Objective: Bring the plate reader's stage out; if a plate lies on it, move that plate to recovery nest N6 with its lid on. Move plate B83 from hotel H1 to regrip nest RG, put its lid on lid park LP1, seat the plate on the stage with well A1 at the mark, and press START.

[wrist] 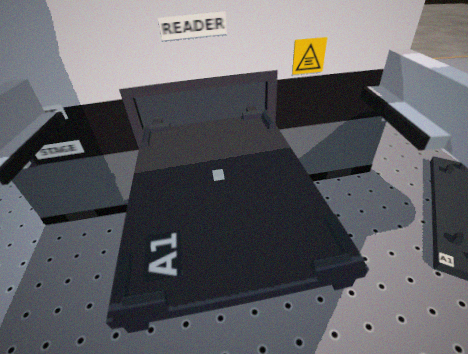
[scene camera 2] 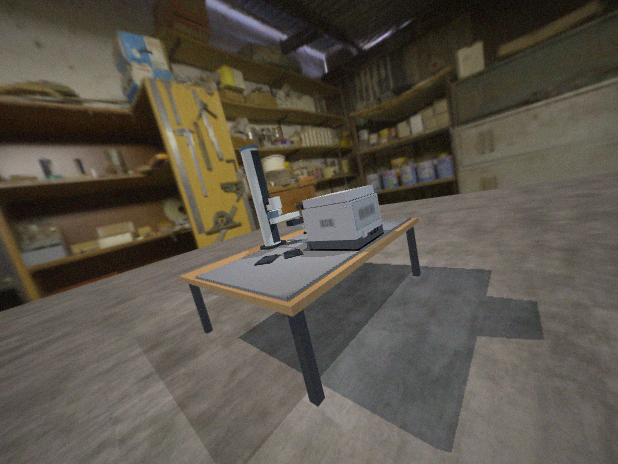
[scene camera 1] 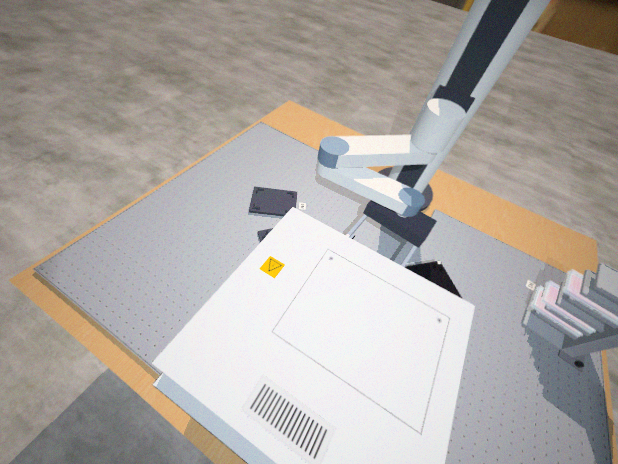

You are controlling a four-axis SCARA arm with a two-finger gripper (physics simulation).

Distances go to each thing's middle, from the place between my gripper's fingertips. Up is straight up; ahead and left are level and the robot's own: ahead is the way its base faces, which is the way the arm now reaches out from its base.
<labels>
The reader stage [wrist: 190, 244] is 20 mm ahead of my hand and 60 mm below it. Round my hand: yellow warning sign [wrist: 309, 54]: 90 mm ahead, 80 mm to the right, 20 mm below.
</labels>
